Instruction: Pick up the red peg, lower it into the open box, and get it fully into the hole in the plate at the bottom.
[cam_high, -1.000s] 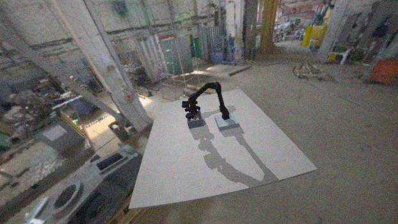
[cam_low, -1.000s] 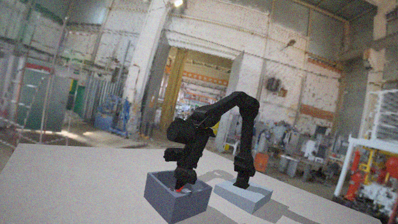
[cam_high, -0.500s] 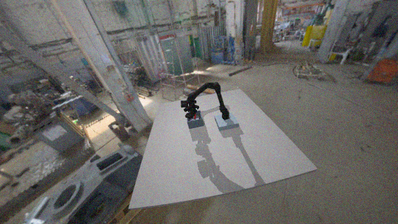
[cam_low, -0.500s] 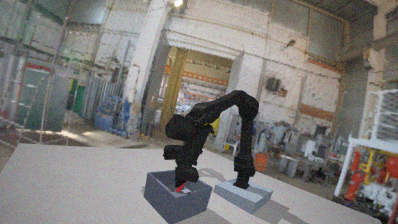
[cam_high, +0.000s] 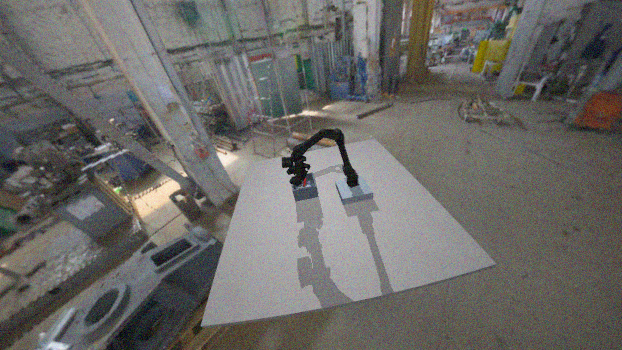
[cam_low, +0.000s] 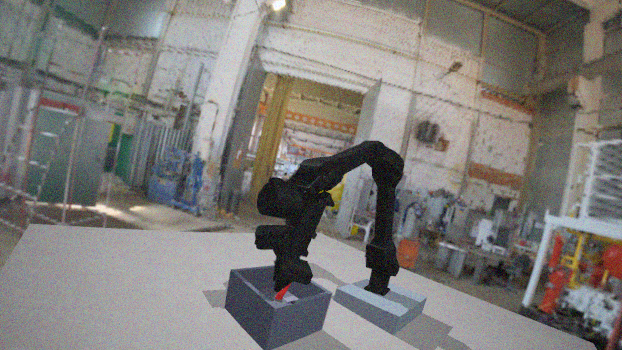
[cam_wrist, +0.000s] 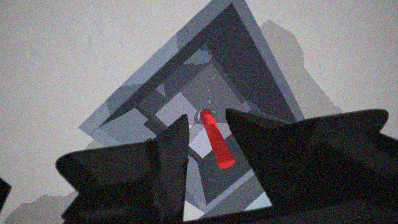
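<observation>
Now: gripper tip 2 cm past the red peg, 1 cm to the right of it and 1 cm above it. Round my gripper tip: plate: 4 cm below, 1 cm behind; then grey box: 6 cm below, 1 cm behind.
</observation>
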